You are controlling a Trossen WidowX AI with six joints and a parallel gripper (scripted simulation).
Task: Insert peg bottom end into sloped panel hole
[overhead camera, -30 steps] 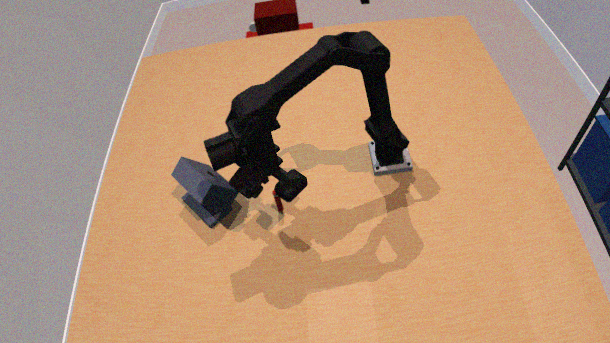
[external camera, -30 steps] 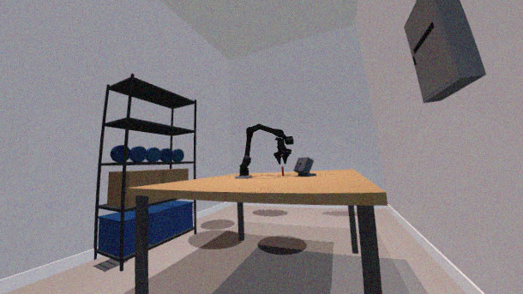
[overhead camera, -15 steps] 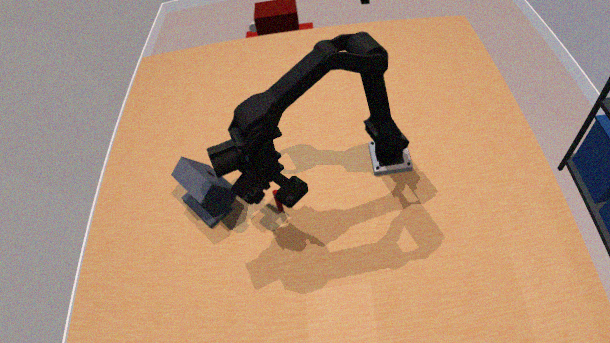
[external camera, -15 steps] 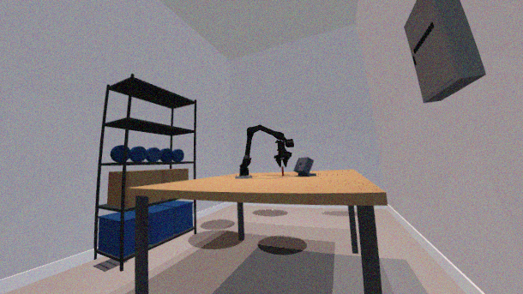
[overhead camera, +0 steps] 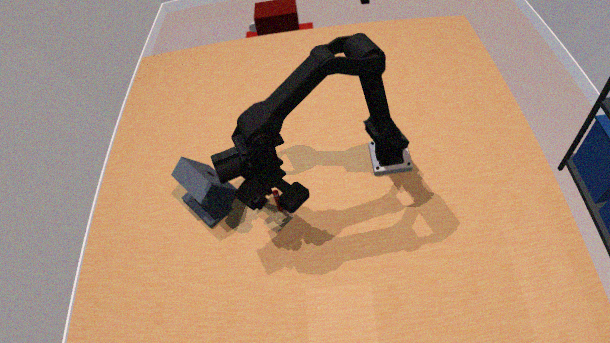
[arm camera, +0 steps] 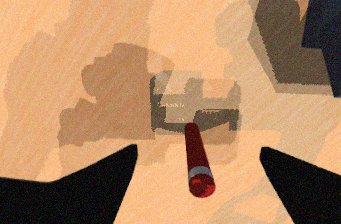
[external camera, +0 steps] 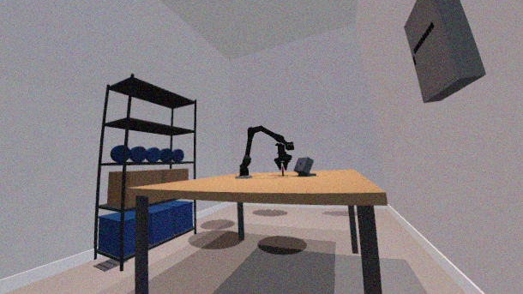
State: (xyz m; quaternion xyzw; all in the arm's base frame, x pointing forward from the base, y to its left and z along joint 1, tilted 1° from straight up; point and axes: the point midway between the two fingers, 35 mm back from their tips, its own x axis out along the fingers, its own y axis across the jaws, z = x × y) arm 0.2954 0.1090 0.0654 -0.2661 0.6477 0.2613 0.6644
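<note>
Now: the red peg 10 mm above my gripper tip. The rest, counted from my gripper tip: grey-blue sloped panel (180 mm ahead, 50 mm to the right, 30 mm above).
</note>
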